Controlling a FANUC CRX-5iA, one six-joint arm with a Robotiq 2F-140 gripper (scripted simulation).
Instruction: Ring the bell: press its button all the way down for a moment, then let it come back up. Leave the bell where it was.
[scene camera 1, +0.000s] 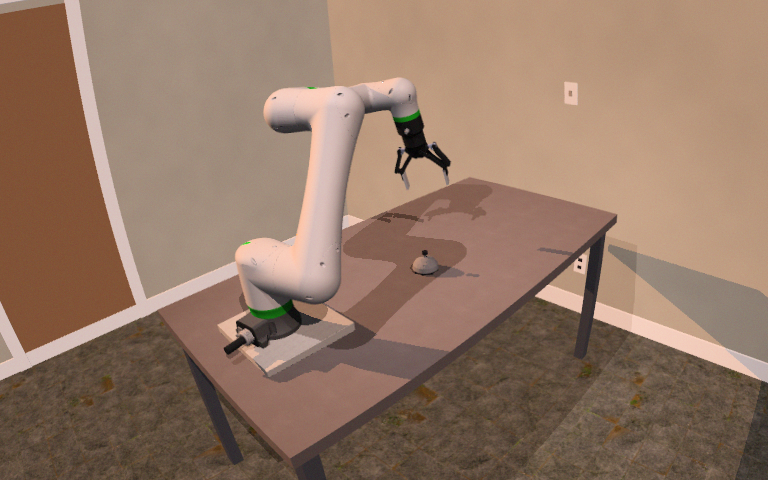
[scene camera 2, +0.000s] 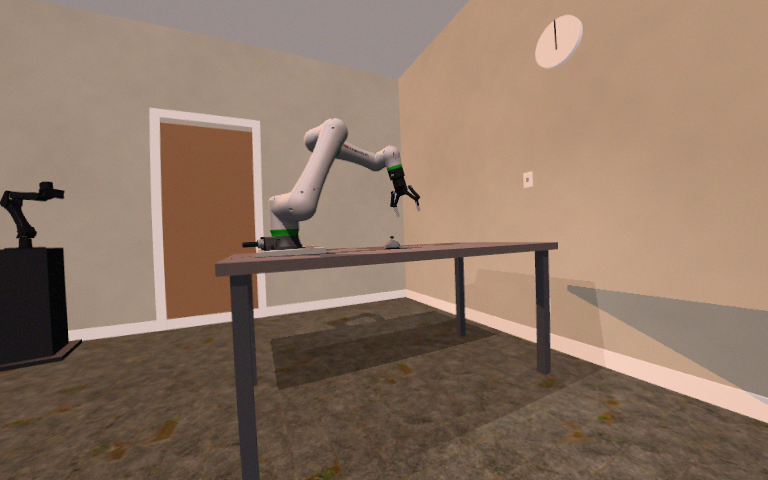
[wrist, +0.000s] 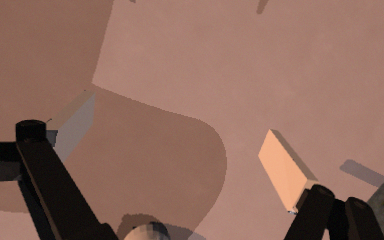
Note:
In view: my gripper (scene camera 1: 427, 185).
My gripper also shows in the wrist view (wrist: 183, 126).

